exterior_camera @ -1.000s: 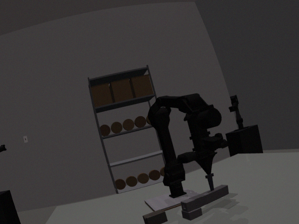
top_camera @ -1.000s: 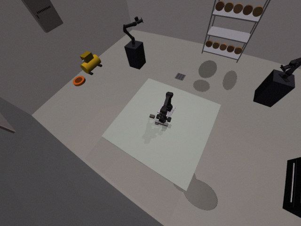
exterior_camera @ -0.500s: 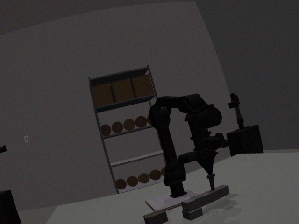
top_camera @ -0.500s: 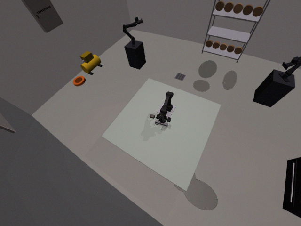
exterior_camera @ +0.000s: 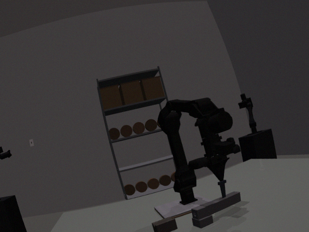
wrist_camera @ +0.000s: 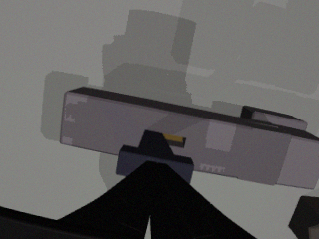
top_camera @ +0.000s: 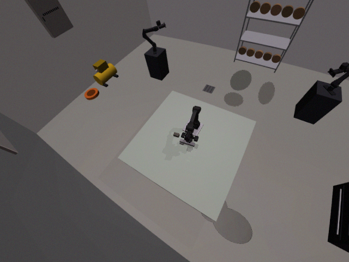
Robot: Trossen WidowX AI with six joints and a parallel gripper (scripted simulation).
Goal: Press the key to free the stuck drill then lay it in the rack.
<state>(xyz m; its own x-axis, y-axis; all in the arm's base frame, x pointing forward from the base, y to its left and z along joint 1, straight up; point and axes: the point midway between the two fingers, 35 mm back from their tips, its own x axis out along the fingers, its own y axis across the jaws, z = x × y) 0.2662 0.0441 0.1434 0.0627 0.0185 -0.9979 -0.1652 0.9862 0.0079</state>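
Now: gripper tip 1 cm short of the drill, 6 cm to the left of it and 8 cm above it. Round my gripper tip: dark grey rack (5 cm behind, 21 cm to the right, 10 cm below); dark t-shaped piece (3 cm below); grey housing block (4 cm to the right, 9 cm below).
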